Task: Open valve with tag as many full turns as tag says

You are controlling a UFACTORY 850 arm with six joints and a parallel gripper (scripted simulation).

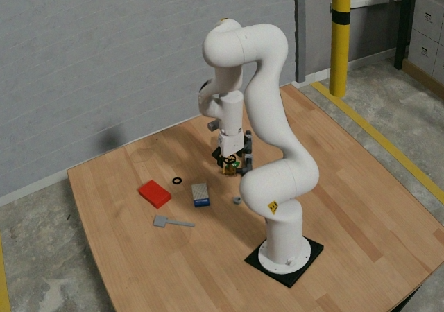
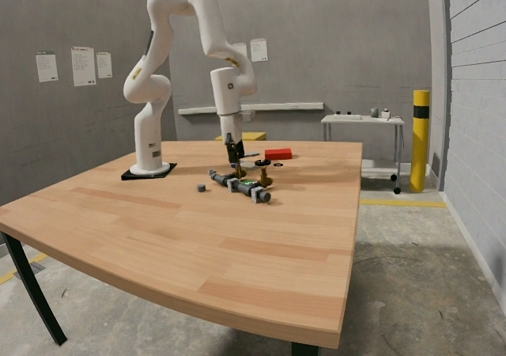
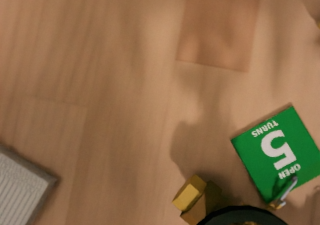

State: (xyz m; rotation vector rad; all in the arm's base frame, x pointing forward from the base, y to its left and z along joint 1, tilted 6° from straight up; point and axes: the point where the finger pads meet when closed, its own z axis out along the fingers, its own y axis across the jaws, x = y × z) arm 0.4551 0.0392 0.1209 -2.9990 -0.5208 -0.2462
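Right now my hand is 90 mm above the green tag, 50 mm short of it and 30 mm to the left of it. Also, from my hand: red block (330 mm to the left, 80 mm below); grey paddle-shaped tool (300 mm to the left, 160 mm behind, 90 mm below); blue-and-grey box (150 mm to the left, 80 mm below, 70 mm behind).
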